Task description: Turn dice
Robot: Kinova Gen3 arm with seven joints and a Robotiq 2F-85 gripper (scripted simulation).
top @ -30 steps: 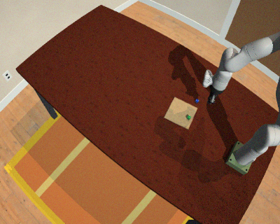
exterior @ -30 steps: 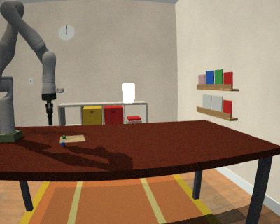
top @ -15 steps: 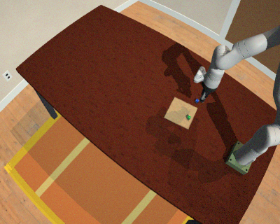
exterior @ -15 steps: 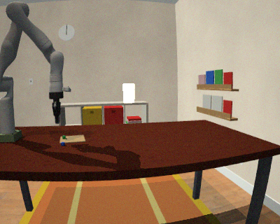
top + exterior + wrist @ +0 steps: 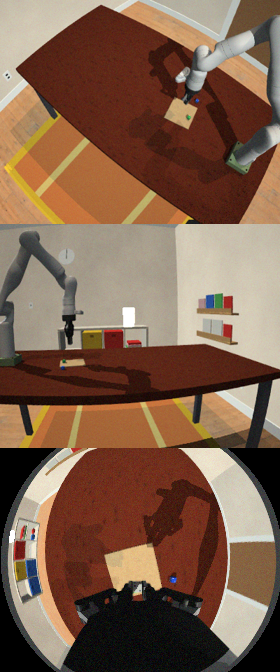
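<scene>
Now: hand 1 cm to the right of the tan mat and 13 cm above it. From my hand the other things lie so: white die (1 cm below); green die (5 cm behind, 1 cm to the left, 12 cm below); blue die (2 cm behind, 11 cm to the right, 12 cm below).
</scene>
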